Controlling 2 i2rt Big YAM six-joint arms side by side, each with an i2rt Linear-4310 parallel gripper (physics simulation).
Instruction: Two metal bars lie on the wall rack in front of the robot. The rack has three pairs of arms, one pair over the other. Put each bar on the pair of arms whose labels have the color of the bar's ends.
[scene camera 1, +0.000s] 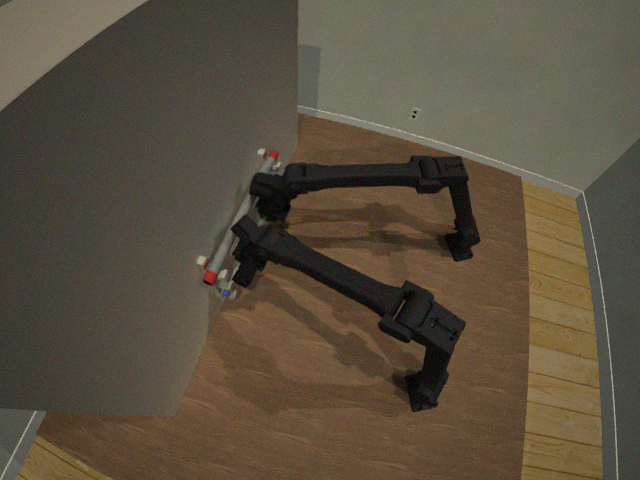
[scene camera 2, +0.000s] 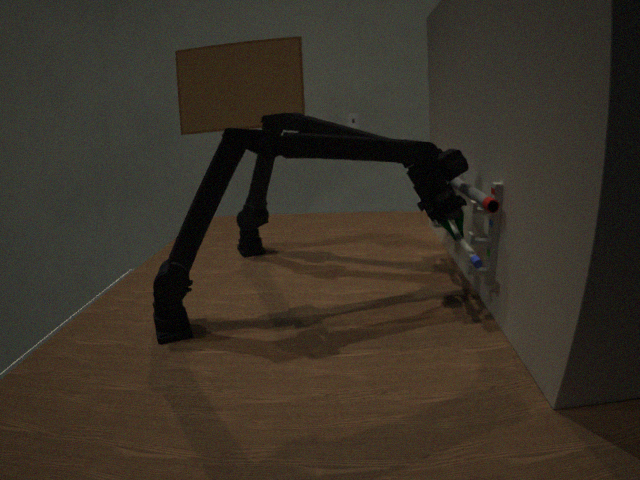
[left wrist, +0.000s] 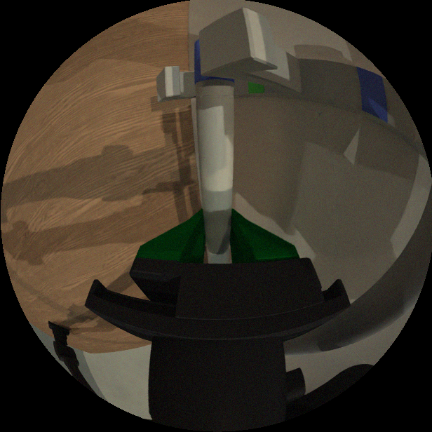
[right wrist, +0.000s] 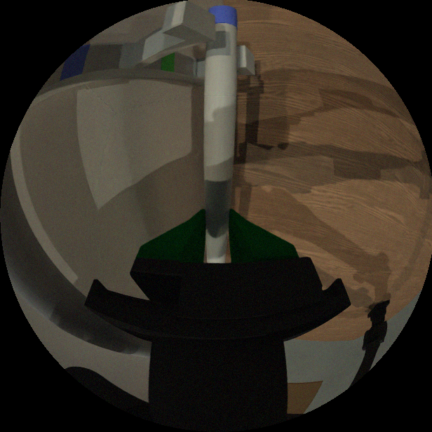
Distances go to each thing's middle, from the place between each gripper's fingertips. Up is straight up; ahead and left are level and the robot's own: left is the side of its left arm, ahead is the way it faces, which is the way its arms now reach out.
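Blue-ended bar (right wrist: 219, 102): 110 mm right of my left hand, 10 mm above. Red-ended bar (scene camera 1: 224, 248), from my left hand: 20 mm ahead of it, 100 mm right of it, 140 mm above it.
My right hand: 10 mm past the blue-ended bar, 50 mm right of it. Red-ended bar, from my right hand: 20 mm ahead of it, 70 mm left of it, 130 mm above it.
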